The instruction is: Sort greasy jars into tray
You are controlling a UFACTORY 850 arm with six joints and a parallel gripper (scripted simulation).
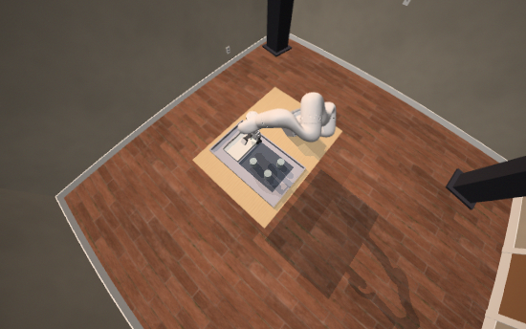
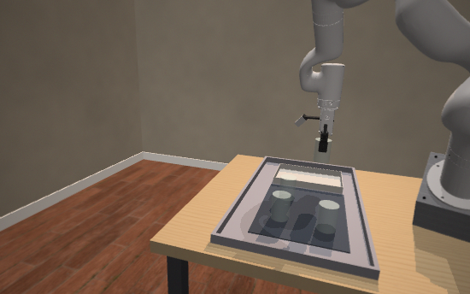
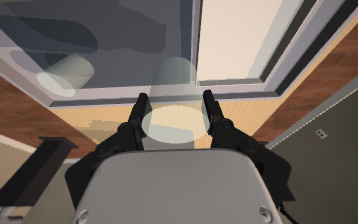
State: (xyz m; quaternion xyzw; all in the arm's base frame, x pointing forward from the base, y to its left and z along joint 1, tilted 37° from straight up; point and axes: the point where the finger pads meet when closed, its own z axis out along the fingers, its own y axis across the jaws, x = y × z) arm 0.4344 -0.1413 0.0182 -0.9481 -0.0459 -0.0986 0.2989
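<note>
Now: hand 7 cm short of the cream tray, 14 cm to the left of it and 21 cm above it. From my hand the other things lie so: dark drying mat 2 cm ahead, 17 cm to the left, 21 cm below.
</note>
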